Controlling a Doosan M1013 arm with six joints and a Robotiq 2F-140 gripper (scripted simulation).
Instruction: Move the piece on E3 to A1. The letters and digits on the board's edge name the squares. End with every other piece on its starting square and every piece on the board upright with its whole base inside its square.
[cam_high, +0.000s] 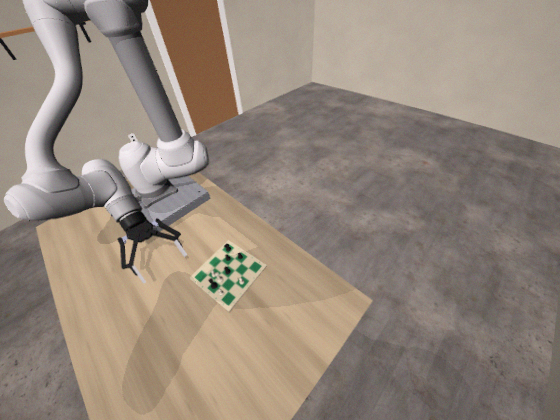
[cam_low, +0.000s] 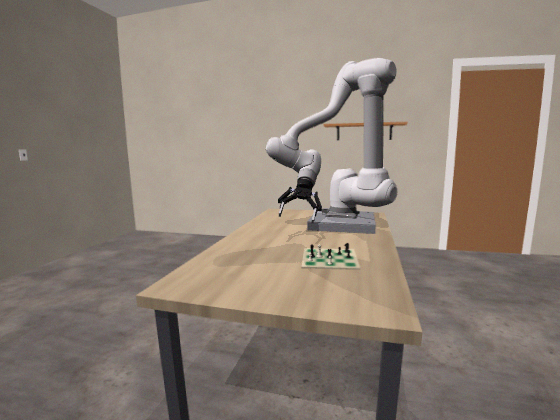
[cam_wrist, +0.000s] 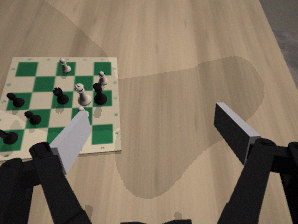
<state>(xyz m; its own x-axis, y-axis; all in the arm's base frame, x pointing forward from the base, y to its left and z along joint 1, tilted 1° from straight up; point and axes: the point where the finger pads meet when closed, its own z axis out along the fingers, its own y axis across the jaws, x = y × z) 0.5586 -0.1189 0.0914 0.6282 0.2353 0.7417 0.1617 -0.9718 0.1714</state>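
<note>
Now: hand 8 cm short of the green-and-cream chessboard, 17 cm to the right of it and 15 cm above it. The rest, counted from my hand: tall white piece 8 cm ahead, 12 cm to the left, 12 cm below.
</note>
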